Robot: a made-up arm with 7 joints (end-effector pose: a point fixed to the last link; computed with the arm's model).
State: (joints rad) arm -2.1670 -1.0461 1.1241 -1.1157 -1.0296 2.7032 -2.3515
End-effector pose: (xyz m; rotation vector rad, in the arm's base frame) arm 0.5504 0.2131 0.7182 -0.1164 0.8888 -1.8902
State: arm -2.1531 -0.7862 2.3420 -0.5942 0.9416 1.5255 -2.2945
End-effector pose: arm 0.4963 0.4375 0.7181 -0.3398 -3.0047 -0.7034
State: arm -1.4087 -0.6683 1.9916 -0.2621 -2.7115 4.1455 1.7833
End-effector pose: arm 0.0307 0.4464 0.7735 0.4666 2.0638 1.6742
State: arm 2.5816 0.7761 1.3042 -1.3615 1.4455 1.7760 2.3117
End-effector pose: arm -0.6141 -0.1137 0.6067 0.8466 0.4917 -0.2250
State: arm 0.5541 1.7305 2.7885 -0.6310 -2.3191 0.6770 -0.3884
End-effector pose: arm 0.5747 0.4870 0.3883 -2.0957 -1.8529 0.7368
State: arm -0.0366 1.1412 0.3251 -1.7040 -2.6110 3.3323 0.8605
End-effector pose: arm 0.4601 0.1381 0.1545 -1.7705 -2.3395 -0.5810
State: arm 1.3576 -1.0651 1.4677 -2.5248 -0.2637 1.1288 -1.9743
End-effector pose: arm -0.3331 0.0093 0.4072 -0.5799 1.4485 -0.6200
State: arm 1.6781 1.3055 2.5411 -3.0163 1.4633 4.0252 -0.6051
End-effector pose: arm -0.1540 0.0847 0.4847 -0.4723 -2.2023 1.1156
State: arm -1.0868 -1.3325 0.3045 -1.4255 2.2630 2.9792 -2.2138
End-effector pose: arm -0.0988 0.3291 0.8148 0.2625 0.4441 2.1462
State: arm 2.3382 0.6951 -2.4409 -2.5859 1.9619 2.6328 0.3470
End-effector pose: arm 0.2019 0.0045 0.5803 -1.1428 1.6548 -0.6198
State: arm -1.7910 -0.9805 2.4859 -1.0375 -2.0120 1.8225 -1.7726
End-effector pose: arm 0.3647 0.6250 0.4107 -0.3447 0.7384 -0.9587
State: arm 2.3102 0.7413 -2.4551 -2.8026 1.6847 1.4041 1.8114
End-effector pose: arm 0.2184 0.0331 0.4944 -0.5110 2.0682 1.4810
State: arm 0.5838 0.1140 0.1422 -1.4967 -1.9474 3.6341 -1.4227
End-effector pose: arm 0.2638 0.3062 0.7234 -1.1462 1.4332 0.7436
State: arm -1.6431 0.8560 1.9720 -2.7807 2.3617 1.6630 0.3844
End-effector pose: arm 0.2584 0.0165 0.4317 -0.0801 0.6993 1.4039
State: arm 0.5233 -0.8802 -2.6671 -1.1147 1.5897 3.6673 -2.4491
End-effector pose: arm -0.4936 -0.3766 0.4512 1.1062 -1.7498 -0.1754
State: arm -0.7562 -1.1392 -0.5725 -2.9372 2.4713 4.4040 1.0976
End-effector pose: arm -0.1345 -0.0236 0.5212 2.5236 1.7488 -0.1913
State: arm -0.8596 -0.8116 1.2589 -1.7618 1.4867 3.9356 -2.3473
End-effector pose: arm 0.1201 0.3436 0.7127 0.8630 0.5413 1.3668
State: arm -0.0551 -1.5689 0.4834 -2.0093 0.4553 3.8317 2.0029
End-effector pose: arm -0.3644 0.1701 0.6651 -0.1242 -0.2477 -0.7526
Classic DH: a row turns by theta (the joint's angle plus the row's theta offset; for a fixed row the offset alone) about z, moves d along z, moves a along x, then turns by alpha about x. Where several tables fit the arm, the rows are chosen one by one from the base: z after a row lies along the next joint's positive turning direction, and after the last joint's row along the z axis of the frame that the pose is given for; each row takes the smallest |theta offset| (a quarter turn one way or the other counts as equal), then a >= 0, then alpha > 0; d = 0 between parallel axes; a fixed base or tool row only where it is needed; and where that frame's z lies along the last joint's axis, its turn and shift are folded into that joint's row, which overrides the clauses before.
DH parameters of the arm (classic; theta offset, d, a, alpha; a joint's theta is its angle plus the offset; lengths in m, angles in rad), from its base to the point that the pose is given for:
joint 1: 0 0.325 0 -1.5708
joint 2: 0 0 0 1.5708
joint 3: 0 0.378 0.085 1.5708
joint 4: 0 0 -0.066 -1.5708
joint 5: 0 0.307 0 1.5708
joint 6: 0 0 0.074 1.5708
joint 7: 0 0 0 0

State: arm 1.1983 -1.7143 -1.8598 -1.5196 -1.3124 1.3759 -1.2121
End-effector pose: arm 0.2498 -0.5638 0.1161 -2.3158 -0.9915 0.0689
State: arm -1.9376 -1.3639 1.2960 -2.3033 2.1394 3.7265 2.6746
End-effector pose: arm 0.3297 0.0794 0.5010 1.0851 0.5628 -0.9446
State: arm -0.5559 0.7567 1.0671 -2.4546 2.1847 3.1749 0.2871
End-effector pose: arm 0.3343 0.0634 0.3049 -1.2415 2.4071 0.8049
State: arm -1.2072 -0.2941 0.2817 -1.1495 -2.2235 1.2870 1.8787
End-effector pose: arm 0.1579 -0.1485 1.0155 -0.7902 -1.0467 1.0448
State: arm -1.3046 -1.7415 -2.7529 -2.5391 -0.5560 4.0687 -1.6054
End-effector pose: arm -0.1824 0.1388 0.0107 0.6534 -2.1919 0.2850
